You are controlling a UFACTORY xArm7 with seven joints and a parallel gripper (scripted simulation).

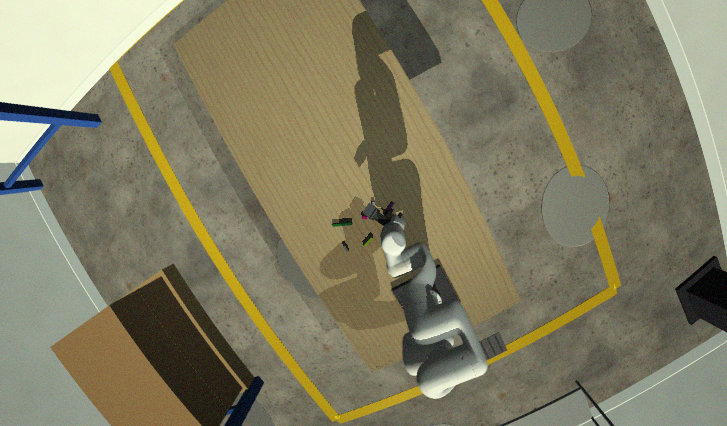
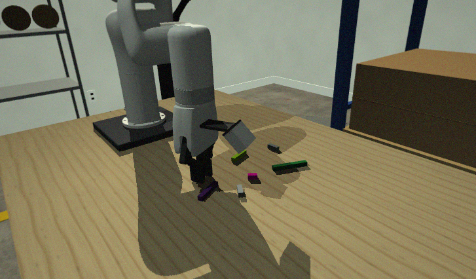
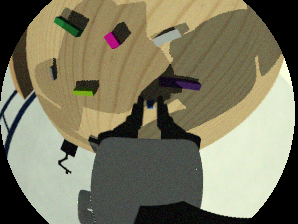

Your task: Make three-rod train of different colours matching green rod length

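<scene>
Now: hand 20 mm above the blue rod. Also, from my hand: lime rod: 120 mm to the left, 20 mm below; magenta rod: 80 mm ahead, 70 mm to the left, 20 mm below; purple rod: 50 mm ahead, 30 mm to the right, 20 mm below.
</scene>
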